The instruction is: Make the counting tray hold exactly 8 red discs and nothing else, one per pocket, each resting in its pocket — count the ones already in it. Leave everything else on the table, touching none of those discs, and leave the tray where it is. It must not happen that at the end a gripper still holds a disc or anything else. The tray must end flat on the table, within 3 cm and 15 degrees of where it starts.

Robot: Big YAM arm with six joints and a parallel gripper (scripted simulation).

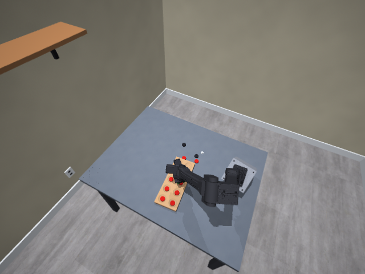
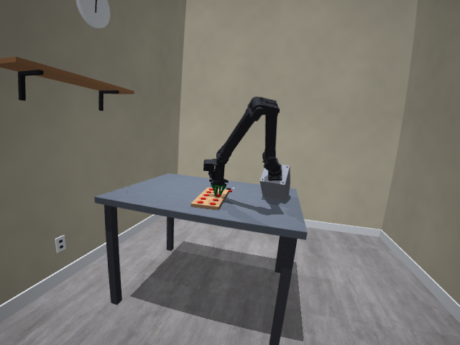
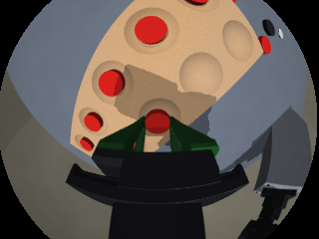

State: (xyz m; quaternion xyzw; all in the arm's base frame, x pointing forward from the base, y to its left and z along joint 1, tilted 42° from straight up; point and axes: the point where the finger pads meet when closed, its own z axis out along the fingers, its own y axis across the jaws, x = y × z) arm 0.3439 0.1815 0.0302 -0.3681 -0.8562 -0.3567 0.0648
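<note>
Right now the wooden counting tray is 4 cm ahead of my hand and 2 cm below it. The rest, counted from my hand: white disc (32 cm to the right, 3 cm below, 2 cm behind).
</note>
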